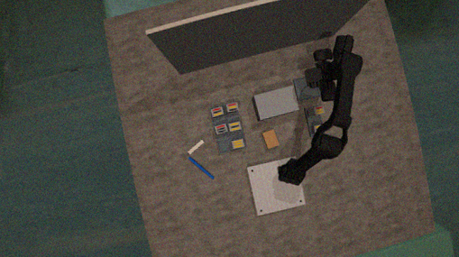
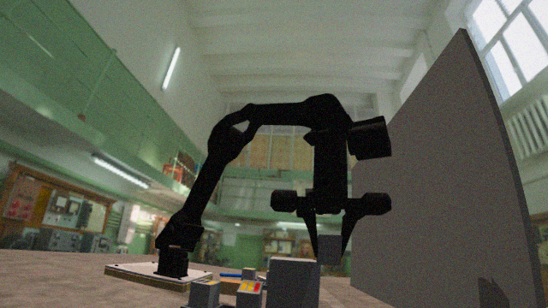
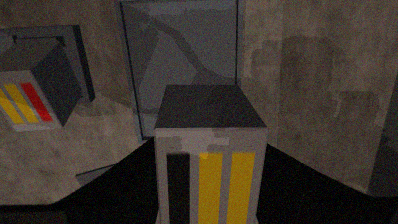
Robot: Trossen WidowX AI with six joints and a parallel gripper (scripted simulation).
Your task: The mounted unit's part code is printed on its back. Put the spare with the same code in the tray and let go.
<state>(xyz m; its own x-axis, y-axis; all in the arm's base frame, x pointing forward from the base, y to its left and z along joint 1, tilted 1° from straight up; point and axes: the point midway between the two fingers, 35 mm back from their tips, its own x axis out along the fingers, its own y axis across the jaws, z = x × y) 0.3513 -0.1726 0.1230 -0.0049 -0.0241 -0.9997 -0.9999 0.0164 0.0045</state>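
The dark grey tray is 1 cm behind my gripper tip and 11 cm below it. Also, from my gripper tip: mounted unit (6 cm behind, 19 cm to the left, 6 cm below); tall grey board (18 cm ahead, 20 cm to the left, 11 cm above); dark hex key (9 cm behind, 11 cm to the right, 11 cm below).
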